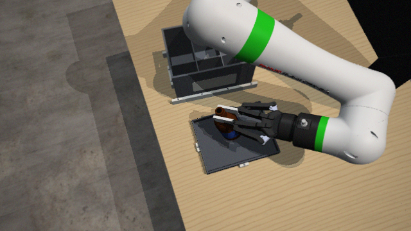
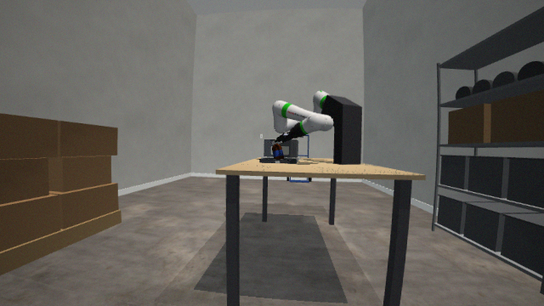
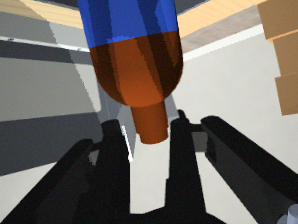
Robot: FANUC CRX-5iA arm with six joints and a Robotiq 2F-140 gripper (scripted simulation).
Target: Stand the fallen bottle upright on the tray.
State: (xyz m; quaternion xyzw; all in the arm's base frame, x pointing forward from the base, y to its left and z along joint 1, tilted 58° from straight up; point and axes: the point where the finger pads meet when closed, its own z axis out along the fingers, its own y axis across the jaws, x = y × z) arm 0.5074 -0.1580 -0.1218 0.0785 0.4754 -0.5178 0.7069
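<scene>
My gripper is now 6 cm above the bottle. From my hand the other things lie so: dark grey crate (22 cm to the right, 9 cm behind, 6 cm below); then tray (14 cm below, 4 cm to the left, 1 cm behind).
</scene>
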